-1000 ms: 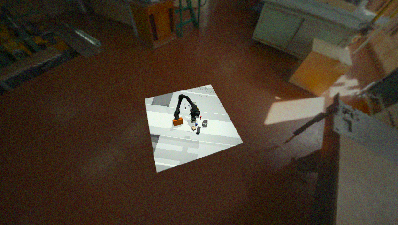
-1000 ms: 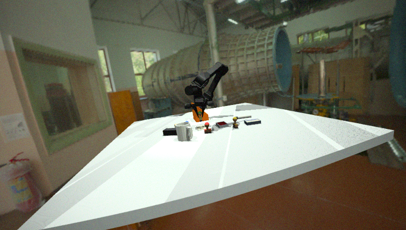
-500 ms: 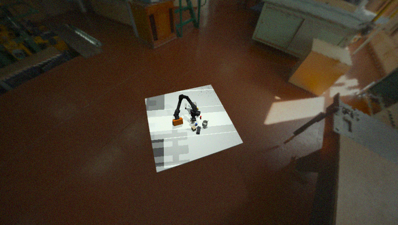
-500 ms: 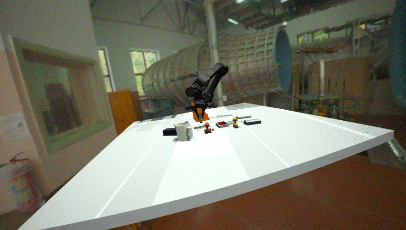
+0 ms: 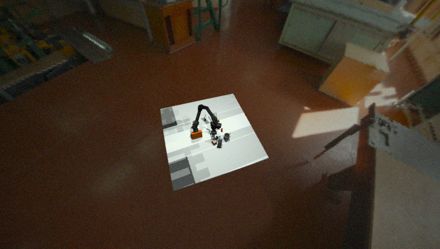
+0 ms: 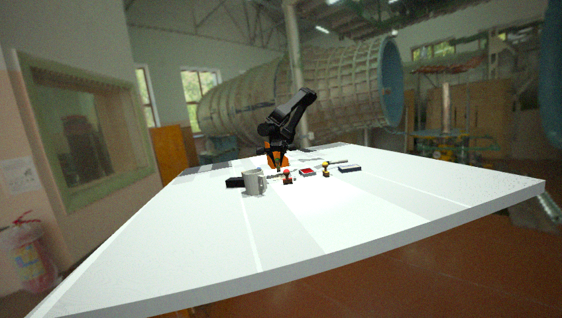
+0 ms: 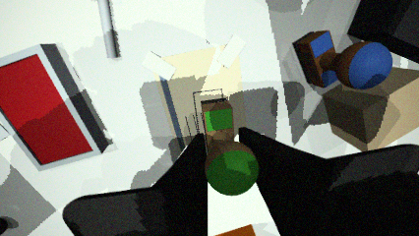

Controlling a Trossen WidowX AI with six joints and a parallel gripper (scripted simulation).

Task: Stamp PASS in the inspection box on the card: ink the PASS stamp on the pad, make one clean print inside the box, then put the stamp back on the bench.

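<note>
The cream card is 50 mm below my gripper tip. Round my gripper tip: bolt 90 mm ahead, 60 mm to the left, 40 mm below; then green-knobbed stamp right at my gripper tip; then blue-knobbed stamp 30 mm ahead, 90 mm to the right, 30 mm below.
</note>
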